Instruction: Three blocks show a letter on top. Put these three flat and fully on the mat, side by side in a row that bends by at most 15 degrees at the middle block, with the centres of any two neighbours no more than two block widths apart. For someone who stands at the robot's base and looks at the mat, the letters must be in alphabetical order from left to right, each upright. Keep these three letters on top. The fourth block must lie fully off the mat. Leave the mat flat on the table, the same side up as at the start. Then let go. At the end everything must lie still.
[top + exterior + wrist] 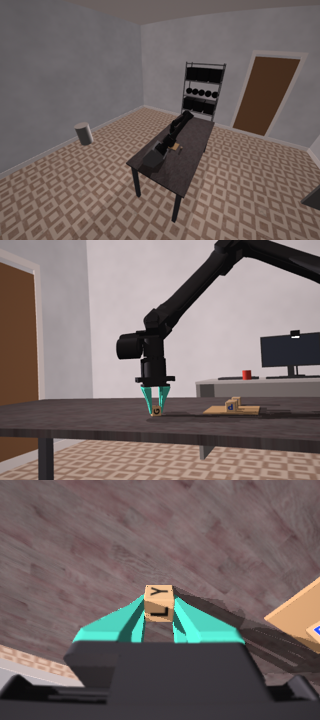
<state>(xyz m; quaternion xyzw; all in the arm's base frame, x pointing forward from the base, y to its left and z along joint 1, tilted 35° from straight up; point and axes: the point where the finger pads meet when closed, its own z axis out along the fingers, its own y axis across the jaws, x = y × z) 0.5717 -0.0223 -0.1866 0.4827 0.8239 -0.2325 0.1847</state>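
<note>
The mat lies 20 cm behind my hand, 10 cm to the right of it and 1 cm below it. From my hand the other things lie so: block: 20 cm behind, 22 cm to the right.
</note>
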